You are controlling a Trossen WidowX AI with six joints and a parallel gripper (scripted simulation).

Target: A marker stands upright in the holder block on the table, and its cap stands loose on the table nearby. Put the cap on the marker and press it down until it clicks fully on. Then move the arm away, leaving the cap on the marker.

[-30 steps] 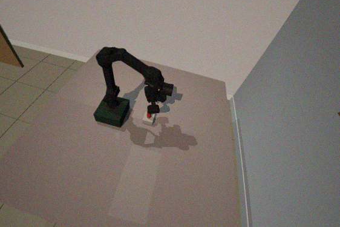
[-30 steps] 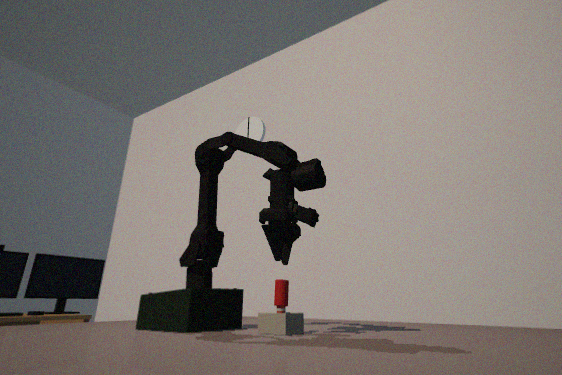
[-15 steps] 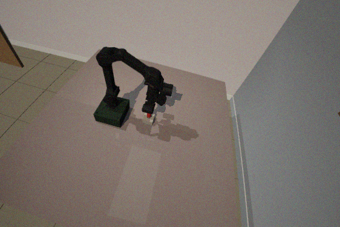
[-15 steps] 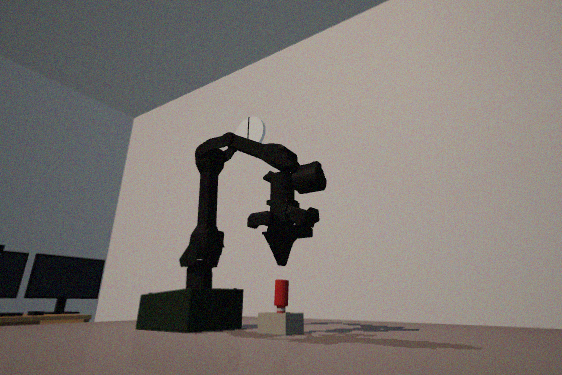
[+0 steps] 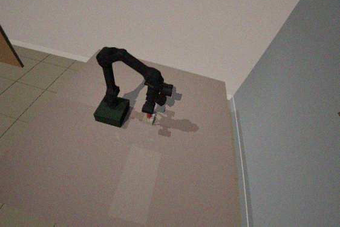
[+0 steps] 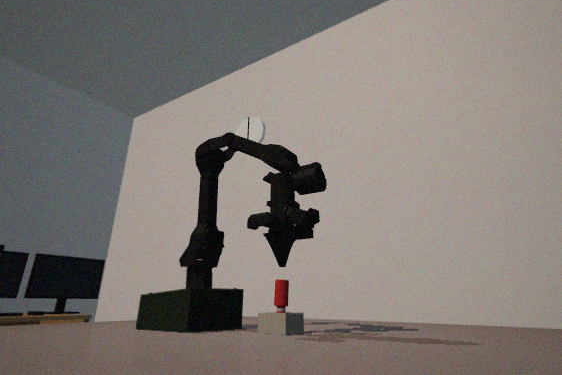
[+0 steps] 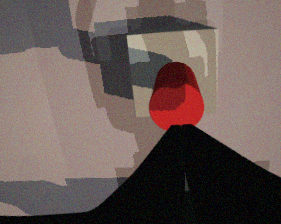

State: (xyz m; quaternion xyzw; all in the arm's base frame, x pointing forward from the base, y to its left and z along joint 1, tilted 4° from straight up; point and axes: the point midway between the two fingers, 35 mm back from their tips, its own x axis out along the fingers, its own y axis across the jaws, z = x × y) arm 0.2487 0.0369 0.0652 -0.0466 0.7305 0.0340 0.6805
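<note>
My gripper tip is now 50 mm above the red cap. From my gripper tip the other things lie so: red marker: 60 mm below; pale holder block: 110 mm below.
</note>
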